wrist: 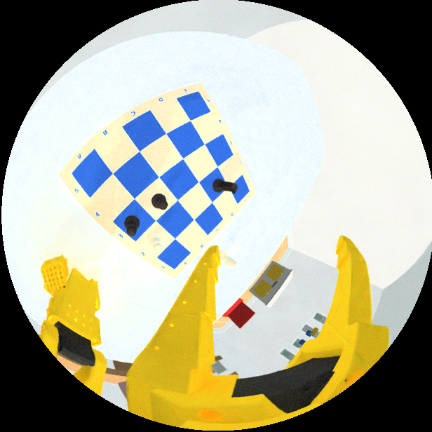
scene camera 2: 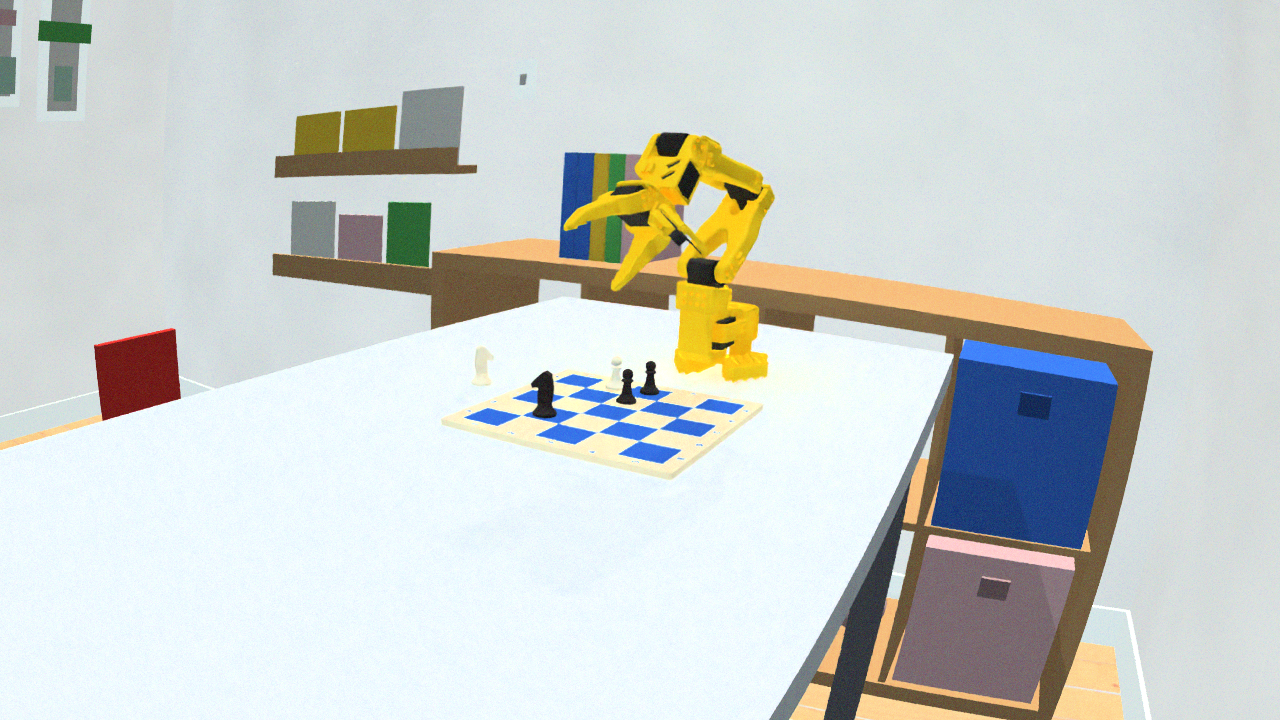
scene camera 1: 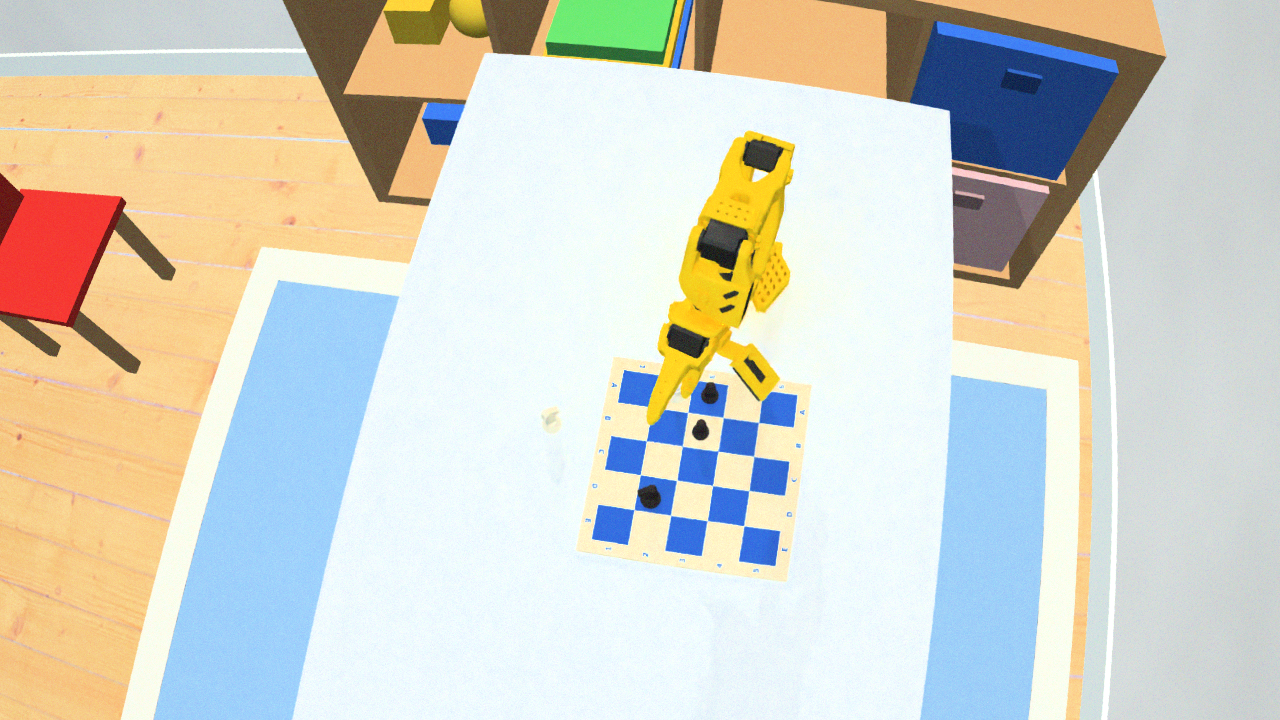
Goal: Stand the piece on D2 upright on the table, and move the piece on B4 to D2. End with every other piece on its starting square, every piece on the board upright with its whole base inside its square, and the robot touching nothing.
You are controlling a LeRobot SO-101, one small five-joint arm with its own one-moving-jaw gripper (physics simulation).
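Places are measured from the arm's base along level axes (x ahead, y left, z up), in centimetres.
Where they show: hand, tool point: (scene camera 2: 614,284) (scene camera 1: 684,394); arm's base, link origin: (scene camera 2: 714,373).
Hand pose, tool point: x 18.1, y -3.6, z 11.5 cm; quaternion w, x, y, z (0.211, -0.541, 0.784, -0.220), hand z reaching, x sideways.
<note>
Each offset is from my tool point to the centre of the thing.
A white knight @(dx +1.2, dy -14.1, dz -9.5 cm) (scene camera 1: 550,419) (scene camera 2: 483,367) (wrist: 228,258) stands upright on the table, left of the board @(dx +3.5, dy +2.0, dz -11.2 cm) (scene camera 1: 691,495) (scene camera 2: 626,429) (wrist: 142,127). A black knight @(dx +7.8, dy -2.3, dz -8.9 cm) (scene camera 1: 649,496) (scene camera 2: 544,395) (wrist: 225,186) stands upright on D2. B4 is bare. One black pawn @(dx -4.4, dy +2.1, dz -9.3 cm) (scene camera 1: 709,392) (scene camera 2: 650,378) (wrist: 131,225) stands on A3, another black pawn @(dx -0.2, dy +1.8, dz -9.3 cm) (scene camera 1: 700,429) (scene camera 2: 626,386) (wrist: 159,201) on B3. A white pawn @(dx -4.0, dy -1.4, dz -9.3 cm) (scene camera 2: 615,371) (wrist: 156,241) stands on A2, largely hidden by the arm in scene camera 1. My gripper (scene camera 1: 671,404) (scene camera 2: 591,256) (wrist: 279,242) is open, empty and raised well above the pieces, touching nothing.
The yellow arm base (scene camera 2: 702,331) stands on the table behind the board's A side. A wooden shelf unit (scene camera 2: 1056,322) with a blue bin (scene camera 1: 1002,116) (scene camera 2: 1029,456) stands beyond the table. A red chair (scene camera 1: 62,250) (scene camera 2: 138,371) is off to the left.
</note>
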